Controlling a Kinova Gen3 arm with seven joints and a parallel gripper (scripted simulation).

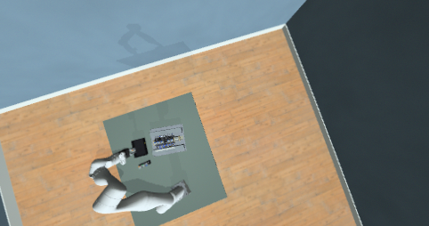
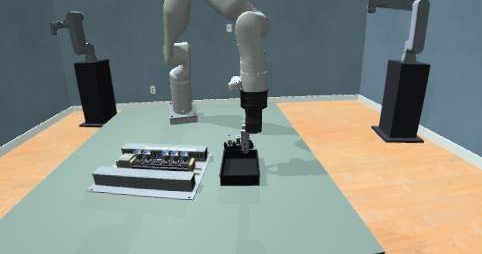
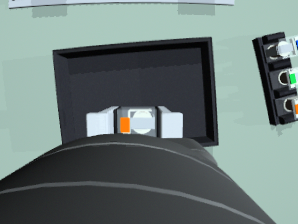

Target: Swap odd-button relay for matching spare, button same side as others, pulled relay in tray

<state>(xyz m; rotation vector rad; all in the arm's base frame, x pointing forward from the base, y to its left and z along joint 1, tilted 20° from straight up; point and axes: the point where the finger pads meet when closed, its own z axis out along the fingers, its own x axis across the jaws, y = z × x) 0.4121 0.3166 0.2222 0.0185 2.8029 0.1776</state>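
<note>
Now: hand 20 mm to the left of the black tray and 80 mm above it. Also, from my hand: small black stand 160 mm behind, 40 mm to the right, 90 mm below.
</note>
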